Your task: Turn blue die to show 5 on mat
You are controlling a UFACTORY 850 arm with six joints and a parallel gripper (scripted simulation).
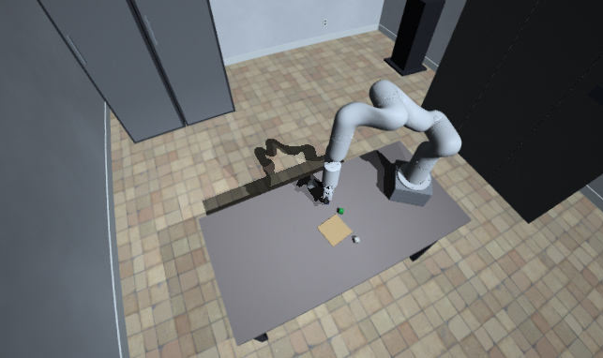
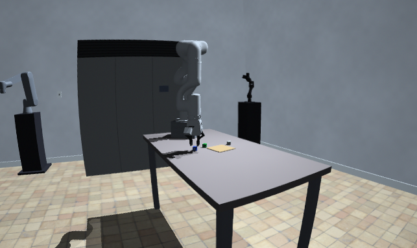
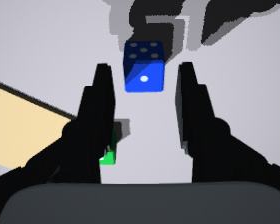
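My gripper is now 40 mm above the blue die. Round my hand: white die: 40 mm behind, 280 mm to the left, 40 mm below; green die: 50 mm behind, 90 mm to the left, 40 mm below; mat: 40 mm ahead, 170 mm to the left, 50 mm below.
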